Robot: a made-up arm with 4 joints.
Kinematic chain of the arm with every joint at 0, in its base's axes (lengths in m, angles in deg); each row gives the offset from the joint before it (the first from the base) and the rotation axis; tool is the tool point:
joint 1: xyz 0 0 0.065 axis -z
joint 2: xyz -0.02 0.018 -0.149 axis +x
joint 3: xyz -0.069 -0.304 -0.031 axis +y
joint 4: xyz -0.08 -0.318 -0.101 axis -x
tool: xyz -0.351 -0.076 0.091
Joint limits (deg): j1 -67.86..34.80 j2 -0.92..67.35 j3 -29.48..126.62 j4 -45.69..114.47
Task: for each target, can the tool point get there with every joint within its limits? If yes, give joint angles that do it. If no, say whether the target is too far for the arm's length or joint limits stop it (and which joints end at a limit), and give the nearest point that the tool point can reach.
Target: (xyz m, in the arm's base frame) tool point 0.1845 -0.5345 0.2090
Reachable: yes | joints -20.76 10.69 105.24 100.41
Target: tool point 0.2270 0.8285 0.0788
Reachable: no: joint limits stop it (at a limit: joint 1, joint 2, joint 3) | nearest point 0.5378 -0.0503 0.2485 | short by 0.947 m
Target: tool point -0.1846 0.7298 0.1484
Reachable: no: joint limits stop it (at a limit: joint 1, joint 2, joint 4) | nearest point -0.3292 0.3192 -0.6576 | short by 0.916 m
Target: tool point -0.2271 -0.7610 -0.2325
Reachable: yes | joints -13.65 33.72 42.67 17.06
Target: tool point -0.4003 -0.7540 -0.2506
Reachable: yes | joints -6.47 24.65 30.44 -21.22
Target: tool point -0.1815 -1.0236 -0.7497
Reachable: no: too far | nearest point -0.1323 -0.7460 -0.5733 | short by 0.333 m
